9 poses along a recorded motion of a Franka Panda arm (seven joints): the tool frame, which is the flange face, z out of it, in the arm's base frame.
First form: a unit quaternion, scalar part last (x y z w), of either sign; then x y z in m.
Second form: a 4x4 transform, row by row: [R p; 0 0 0 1], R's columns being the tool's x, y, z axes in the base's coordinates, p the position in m. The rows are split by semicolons. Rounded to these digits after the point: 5 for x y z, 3 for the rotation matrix.
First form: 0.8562, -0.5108, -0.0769, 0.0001, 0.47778, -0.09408, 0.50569
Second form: 0.466, -0.875, -0.132, 0.47778; -0.875, -0.478, 0.078, -0.09408; -0.132, 0.079, -0.988, 0.50569; 0, 0, 0, 1
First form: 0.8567, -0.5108, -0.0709, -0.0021, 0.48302, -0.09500, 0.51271
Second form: 0.468, -0.876, -0.119, 0.48302; -0.875, -0.478, 0.076, -0.09500; -0.124, 0.069, -0.990, 0.51271; 0, 0, 0, 1
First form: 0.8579, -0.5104, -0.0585, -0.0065, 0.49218, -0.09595, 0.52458
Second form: 0.472, -0.877, -0.094, 0.49218; -0.875, -0.479, 0.071, -0.09595; -0.107, 0.049, -0.993, 0.52458; 0, 0, 0, 1
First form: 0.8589, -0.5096, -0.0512, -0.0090, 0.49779, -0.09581, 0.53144
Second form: 0.475, -0.876, -0.079, 0.49779; -0.874, -0.481, 0.068, -0.09581; -0.097, 0.037, -0.995, 0.53144; 0, 0, 0, 1
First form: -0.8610, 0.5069, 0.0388, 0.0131, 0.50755, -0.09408, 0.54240
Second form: 0.483, -0.874, -0.054, 0.50755; -0.872, -0.486, 0.062, -0.09408; -0.080, 0.017, -0.997, 0.54240; 0, 0, 0, 1
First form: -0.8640, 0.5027, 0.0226, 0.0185, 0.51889, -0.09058, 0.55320
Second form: 0.494, -0.869, -0.020, 0.51889; -0.868, -0.494, 0.055, -0.09058; -0.058, -0.009, -0.998, 0.55320; 0, 0, 0, 1
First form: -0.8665, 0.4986, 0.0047, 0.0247, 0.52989, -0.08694, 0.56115
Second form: 0.503, -0.864, 0.016, 0.52989; -0.864, -0.502, 0.047, -0.08694; -0.033, -0.038, -0.999, 0.56115; 0, 0, 0, 1
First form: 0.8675, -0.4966, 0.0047, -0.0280, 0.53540, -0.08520, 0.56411
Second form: 0.507, -0.861, 0.036, 0.53540; -0.862, -0.505, 0.044, -0.08520; -0.020, -0.053, -0.998, 0.56411; 0, 0, 0, 1
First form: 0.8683, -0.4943, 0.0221, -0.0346, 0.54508, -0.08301, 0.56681
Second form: 0.510, -0.857, 0.073, 0.54508; -0.860, -0.509, 0.038, -0.08301; 0.004, -0.082, -0.997, 0.56681; 0, 0, 0, 1
